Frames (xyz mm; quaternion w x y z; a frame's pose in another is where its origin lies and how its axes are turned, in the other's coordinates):
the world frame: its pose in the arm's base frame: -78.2 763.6 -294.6 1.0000 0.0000 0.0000 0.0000
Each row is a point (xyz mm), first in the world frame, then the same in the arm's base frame.
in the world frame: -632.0 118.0 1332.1
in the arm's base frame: -710.2 881.6 1037.5
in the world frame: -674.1 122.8 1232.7
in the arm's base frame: -752.3 886.4 938.1
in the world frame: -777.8 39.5 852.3
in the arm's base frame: -856.0 803.1 557.7
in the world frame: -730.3 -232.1 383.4
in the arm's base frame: -808.5 531.5 88.8
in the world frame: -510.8 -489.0 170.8
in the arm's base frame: -589.0 274.6 -123.8
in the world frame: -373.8 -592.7 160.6
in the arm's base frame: -452.0 170.9 -134.0
